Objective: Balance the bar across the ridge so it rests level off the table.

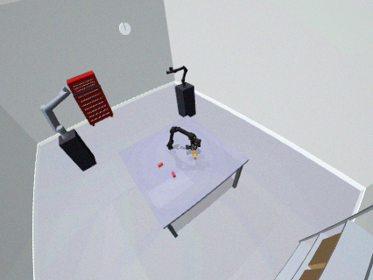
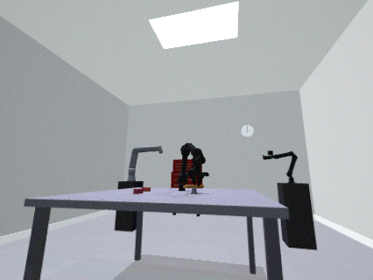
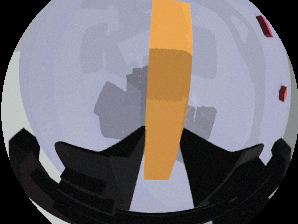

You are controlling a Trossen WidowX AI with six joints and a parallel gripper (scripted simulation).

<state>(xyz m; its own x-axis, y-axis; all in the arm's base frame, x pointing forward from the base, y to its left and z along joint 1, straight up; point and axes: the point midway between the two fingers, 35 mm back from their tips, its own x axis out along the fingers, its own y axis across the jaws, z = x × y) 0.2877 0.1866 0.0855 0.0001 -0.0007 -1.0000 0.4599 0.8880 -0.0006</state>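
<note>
The orange bar is 3 cm ahead of my gripper tip and 1 cm to the right of it.
</note>
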